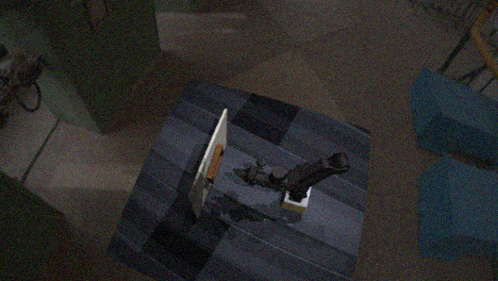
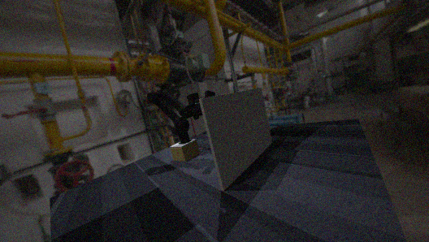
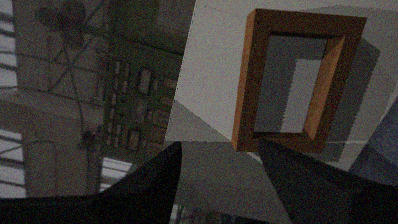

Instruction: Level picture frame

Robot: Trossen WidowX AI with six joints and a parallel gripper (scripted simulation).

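Right now the picture frame is 110 mm ahead of my gripper tip, 90 mm below it and 40 mm to the right of it. The rest, counted from my gripper tip: wall panel (120 mm ahead, 110 mm below, 30 mm to the right).
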